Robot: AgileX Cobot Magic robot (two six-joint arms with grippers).
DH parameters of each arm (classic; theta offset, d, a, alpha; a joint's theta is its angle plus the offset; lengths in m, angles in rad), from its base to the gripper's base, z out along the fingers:
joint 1: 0 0.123 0 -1.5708
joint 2: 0.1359 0 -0.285 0
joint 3: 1.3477 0 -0.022 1.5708
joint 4: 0 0.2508 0 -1.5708
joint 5: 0 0 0.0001 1.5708
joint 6: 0 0.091 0 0
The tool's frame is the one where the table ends.
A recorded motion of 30 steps. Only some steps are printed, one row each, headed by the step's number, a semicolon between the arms.
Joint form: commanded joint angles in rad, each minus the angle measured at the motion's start. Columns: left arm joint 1, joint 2, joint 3, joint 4, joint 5, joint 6; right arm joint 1, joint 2, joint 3, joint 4, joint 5, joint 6.
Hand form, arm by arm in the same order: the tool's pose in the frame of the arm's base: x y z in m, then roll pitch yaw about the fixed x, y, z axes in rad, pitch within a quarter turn. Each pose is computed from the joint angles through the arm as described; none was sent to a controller.
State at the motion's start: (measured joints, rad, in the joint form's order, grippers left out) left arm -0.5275 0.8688 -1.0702 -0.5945 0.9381 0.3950; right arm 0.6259 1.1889 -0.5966 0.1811 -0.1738 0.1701
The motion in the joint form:
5: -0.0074 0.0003 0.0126 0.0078 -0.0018 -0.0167; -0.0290 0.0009 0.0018 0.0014 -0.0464 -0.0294
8: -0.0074 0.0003 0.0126 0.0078 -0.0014 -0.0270; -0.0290 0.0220 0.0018 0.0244 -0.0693 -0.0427
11: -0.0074 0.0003 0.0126 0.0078 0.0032 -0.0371; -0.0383 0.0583 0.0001 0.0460 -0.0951 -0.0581
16: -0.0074 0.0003 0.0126 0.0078 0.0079 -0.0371; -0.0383 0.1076 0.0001 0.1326 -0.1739 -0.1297
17: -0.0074 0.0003 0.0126 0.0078 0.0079 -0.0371; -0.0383 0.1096 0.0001 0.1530 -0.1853 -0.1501
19: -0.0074 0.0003 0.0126 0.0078 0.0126 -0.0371; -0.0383 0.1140 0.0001 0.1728 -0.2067 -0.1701
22: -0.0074 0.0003 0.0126 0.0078 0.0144 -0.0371; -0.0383 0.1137 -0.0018 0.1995 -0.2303 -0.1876
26: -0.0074 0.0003 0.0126 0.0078 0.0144 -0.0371; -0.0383 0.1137 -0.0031 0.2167 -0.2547 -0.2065
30: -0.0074 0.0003 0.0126 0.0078 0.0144 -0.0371; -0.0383 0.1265 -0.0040 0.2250 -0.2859 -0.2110
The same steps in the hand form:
5: 0.1092 -0.1119 0.4089 -2.6835 1.0008 2.6019; 0.2069 0.1363 0.2706 2.3515 1.1510 2.8617
8: 0.1092 -0.1119 0.4089 -2.6693 0.9958 2.6185; 0.2104 0.1376 0.2672 2.3422 1.1476 2.8418
11: 0.1089 -0.1119 0.4086 -2.6570 0.9874 2.6313; 0.2172 0.1381 0.2606 2.3602 1.1405 2.8374
16: 0.1086 -0.1119 0.4083 -2.6585 0.9835 2.6276; 0.2262 0.1392 0.2538 2.3313 1.1594 2.7660
17: 0.1086 -0.1119 0.4083 -2.6585 0.9835 2.6276; 0.2270 0.1387 0.2541 2.3246 1.1672 2.7507
19: 0.1083 -0.1118 0.4080 -2.6599 0.9796 2.6239; 0.2284 0.1381 0.2546 2.3059 1.1805 2.7213
22: 0.1082 -0.1118 0.4079 -2.6604 0.9781 2.6225; 0.2297 0.1371 0.2569 2.2557 1.1915 2.6567
26: 0.1082 -0.1118 0.4079 -2.6604 0.9781 2.6225; 0.2308 0.1362 0.2592 2.2161 1.2095 2.6065
30: 0.1082 -0.1118 0.4079 -2.6604 0.9781 2.6225; 0.2333 0.1363 0.2585 2.1797 1.2204 2.5585

